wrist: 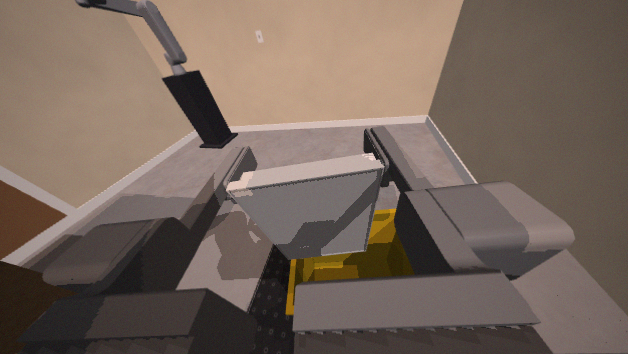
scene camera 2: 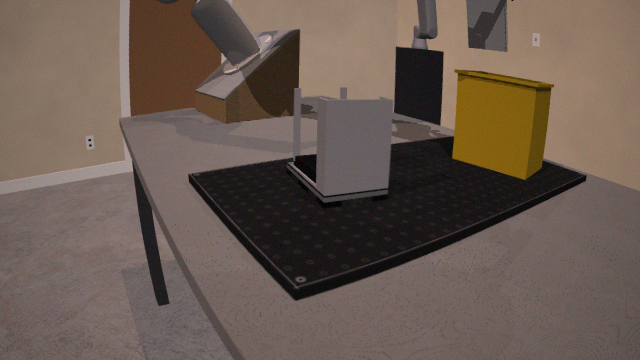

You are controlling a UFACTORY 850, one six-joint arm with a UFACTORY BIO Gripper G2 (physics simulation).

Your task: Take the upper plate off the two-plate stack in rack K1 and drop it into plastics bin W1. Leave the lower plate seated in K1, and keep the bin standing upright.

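In the wrist view, my gripper (wrist: 307, 167) is shut on a light grey plate (wrist: 320, 212), held by two opposite edges and tilted, with its broad face toward the camera. The yellow bin W1 (scene camera 2: 490, 122) (wrist: 387, 237) stands upright in the scene view. In the wrist view its open top shows below and behind the plate, partly hidden by the plate and the gripper body. The white rack K1 (scene camera 2: 354, 145) stands left of the bin. A black part shows low inside the rack; its front panel hides the rest, so I cannot make out the lower plate. The gripper does not show in the scene view.
The rack and bin stand on a black perforated board (scene camera 2: 280, 235) (wrist: 272, 300) on the grey table (scene camera 2: 450, 300). My arm's lower link (scene camera 2: 227, 32) rises from a wedge-shaped base (scene camera 2: 265, 90) at the back left. Another arm stands on a black pedestal (scene camera 2: 419, 85) (wrist: 200, 107) beyond the table.
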